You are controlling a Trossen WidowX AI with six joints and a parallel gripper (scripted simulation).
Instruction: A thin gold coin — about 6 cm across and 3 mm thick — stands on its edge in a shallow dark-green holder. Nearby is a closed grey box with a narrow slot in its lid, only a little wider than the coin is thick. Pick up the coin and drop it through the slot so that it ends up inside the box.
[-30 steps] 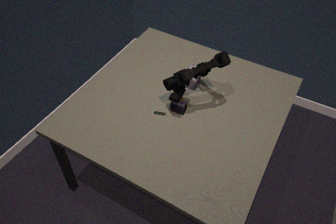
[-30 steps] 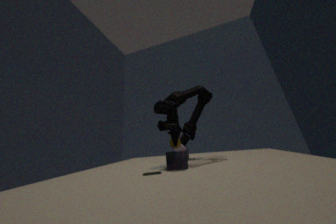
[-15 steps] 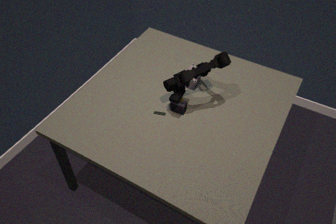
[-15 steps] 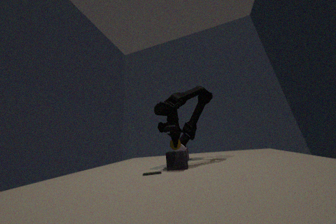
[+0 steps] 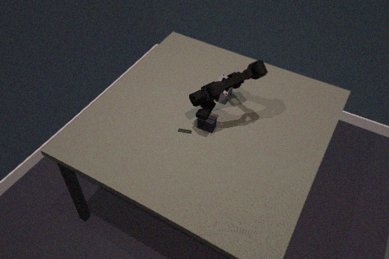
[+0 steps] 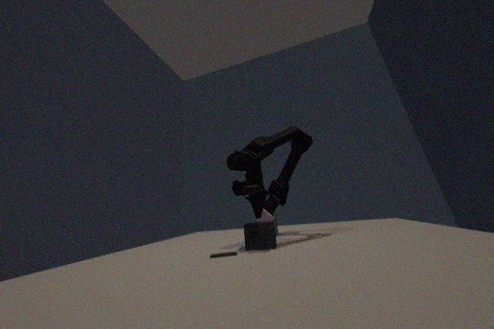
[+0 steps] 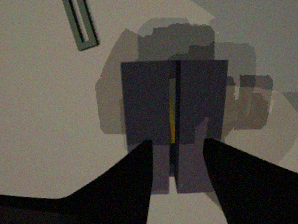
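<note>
Now: the gold coin 6 cm below my gripper tip.
</note>
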